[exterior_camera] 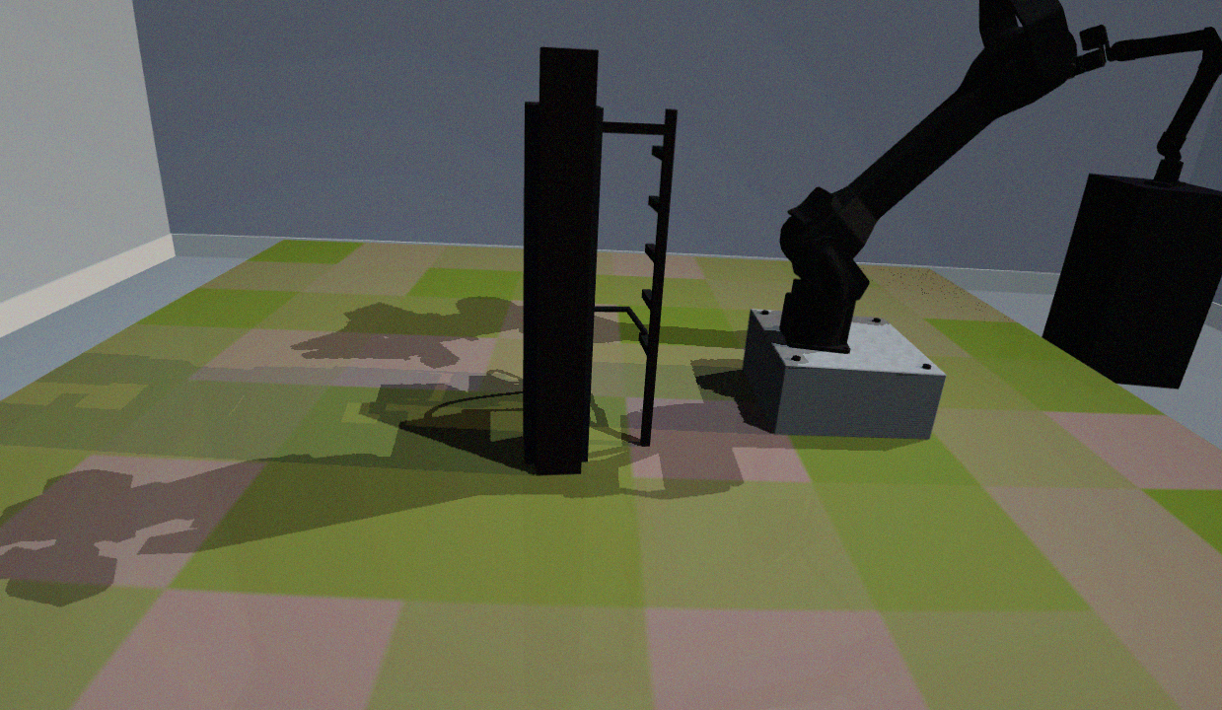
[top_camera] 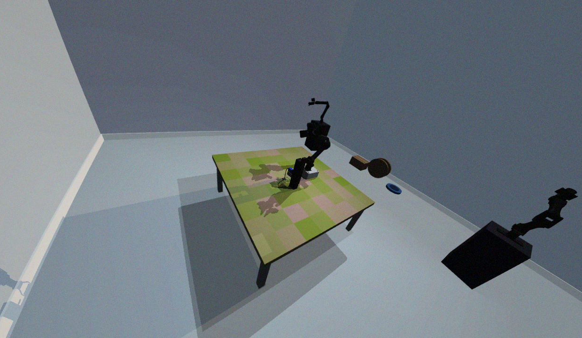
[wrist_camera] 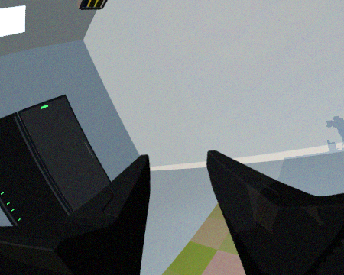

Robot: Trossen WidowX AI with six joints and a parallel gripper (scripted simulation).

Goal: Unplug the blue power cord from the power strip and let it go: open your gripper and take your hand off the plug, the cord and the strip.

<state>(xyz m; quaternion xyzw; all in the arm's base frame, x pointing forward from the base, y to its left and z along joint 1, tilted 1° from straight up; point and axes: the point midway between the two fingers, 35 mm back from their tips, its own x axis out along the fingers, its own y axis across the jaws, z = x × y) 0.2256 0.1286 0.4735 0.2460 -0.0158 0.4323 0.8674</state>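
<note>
My gripper tip is now 30 mm short of the blue plug, 60 mm to the left of it and 410 mm above it.
</note>
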